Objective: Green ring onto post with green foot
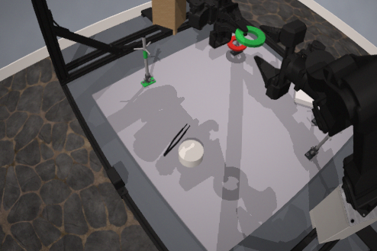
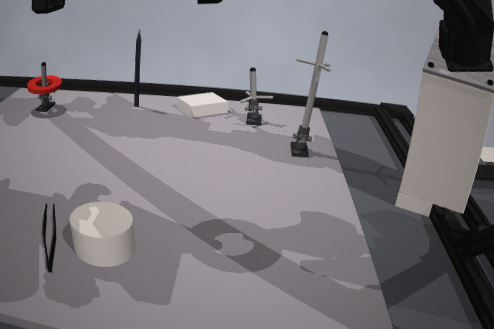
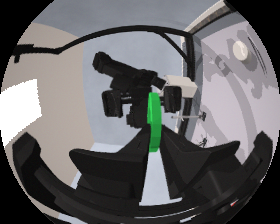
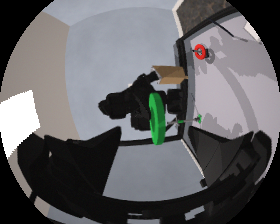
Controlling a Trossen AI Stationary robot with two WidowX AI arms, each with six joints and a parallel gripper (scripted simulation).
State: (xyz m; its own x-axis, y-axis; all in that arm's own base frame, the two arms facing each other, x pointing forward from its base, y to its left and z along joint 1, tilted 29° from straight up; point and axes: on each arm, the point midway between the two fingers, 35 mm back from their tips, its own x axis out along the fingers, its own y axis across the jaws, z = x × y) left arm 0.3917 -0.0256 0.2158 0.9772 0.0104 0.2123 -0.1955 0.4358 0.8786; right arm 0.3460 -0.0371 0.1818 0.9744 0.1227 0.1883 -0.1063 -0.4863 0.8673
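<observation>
Now: the green ring 60 mm to the left of my right hand, 10 mm below it and 10 mm behind it. The rest, counted from my right hand: short grey post (250 mm below, 230 mm ahead, 90 mm to the right); then dark stick (230 mm ahead, 210 mm below, 110 mm to the left); then tall post (210 mm below, 180 mm to the right, 130 mm ahead).
The green ring lies 1 cm ahead of my left hand and 5 cm to the right of it. The rest, counted from my left hand: short grey post: 24 cm ahead, 20 cm to the right, 25 cm below; then dark stick: 24 cm ahead, 1 cm to the left, 20 cm below; then tall post: 14 cm ahead, 29 cm to the right, 20 cm below.
</observation>
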